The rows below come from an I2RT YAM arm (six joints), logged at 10 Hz.
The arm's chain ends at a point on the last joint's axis. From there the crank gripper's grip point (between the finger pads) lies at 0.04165 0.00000 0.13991 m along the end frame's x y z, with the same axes.
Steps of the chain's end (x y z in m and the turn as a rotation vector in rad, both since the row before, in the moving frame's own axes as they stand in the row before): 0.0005, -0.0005, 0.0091, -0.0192, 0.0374, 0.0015; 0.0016, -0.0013, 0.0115, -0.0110, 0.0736, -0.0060; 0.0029, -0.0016, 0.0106, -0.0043, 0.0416, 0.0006; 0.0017, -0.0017, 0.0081, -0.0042, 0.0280, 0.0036; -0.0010, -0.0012, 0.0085, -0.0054, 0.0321, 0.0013; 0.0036, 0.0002, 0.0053, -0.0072, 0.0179, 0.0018; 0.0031, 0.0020, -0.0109, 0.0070, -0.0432, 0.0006; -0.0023, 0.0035, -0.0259, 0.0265, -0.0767, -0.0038; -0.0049, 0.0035, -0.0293, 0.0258, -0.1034, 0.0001; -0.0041, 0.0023, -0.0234, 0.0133, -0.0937, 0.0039; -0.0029, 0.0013, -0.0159, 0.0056, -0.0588, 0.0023; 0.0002, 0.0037, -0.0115, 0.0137, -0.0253, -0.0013
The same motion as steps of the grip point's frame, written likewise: 0.0057, 0.0022, 0.0074, -0.0192, 0.0374, 0.0015; 0.0118, -0.0001, 0.0081, -0.0110, 0.0736, -0.0060; 0.0087, -0.0010, 0.0087, -0.0043, 0.0416, 0.0006; 0.0056, -0.0010, 0.0069, -0.0042, 0.0280, 0.0036; 0.0035, -0.0004, 0.0071, -0.0054, 0.0321, 0.0013; 0.0061, 0.0013, 0.0045, -0.0072, 0.0179, 0.0018; -0.0030, 0.0010, -0.0092, 0.0070, -0.0432, 0.0006; -0.0131, -0.0004, -0.0232, 0.0265, -0.0767, -0.0038; -0.0196, -0.0002, -0.0258, 0.0258, -0.1034, 0.0001; -0.0174, 0.0006, -0.0201, 0.0133, -0.0937, 0.0039; -0.0112, 0.0006, -0.0137, 0.0056, -0.0588, 0.0023; -0.0034, 0.0017, -0.0105, 0.0137, -0.0253, -0.0013
